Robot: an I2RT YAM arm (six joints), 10 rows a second.
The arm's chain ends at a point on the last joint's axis. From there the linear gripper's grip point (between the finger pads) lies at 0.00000 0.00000 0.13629 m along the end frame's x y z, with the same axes.
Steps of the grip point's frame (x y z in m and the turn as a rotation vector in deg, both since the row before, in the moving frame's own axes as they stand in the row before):
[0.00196 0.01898 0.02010 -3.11 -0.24 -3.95]
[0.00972 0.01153 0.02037 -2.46 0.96 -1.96]
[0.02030 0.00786 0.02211 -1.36 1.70 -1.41]
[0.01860 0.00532 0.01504 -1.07 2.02 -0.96]
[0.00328 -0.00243 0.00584 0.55 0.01 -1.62]
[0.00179 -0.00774 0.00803 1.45 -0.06 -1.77]
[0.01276 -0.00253 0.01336 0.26 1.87 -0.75]
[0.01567 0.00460 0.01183 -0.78 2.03 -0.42]
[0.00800 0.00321 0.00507 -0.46 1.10 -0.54]
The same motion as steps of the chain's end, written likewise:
[0.00228 0.01157 0.02030 -3.11 -0.24 -3.95]
[0.00734 0.00572 0.02051 -2.46 0.96 -1.96]
[0.01622 0.00468 0.02221 -1.36 1.70 -1.41]
[0.01378 0.00282 0.01515 -1.07 2.02 -0.96]
[0.00327 -0.00112 0.00585 0.55 0.01 -1.62]
[0.00199 -0.00429 0.00807 1.45 -0.06 -1.77]
[0.00832 -0.00188 0.01343 0.26 1.87 -0.75]
[0.01084 0.00276 0.01193 -0.78 2.03 -0.42]
[0.00538 0.00213 0.00510 -0.46 1.10 -0.54]

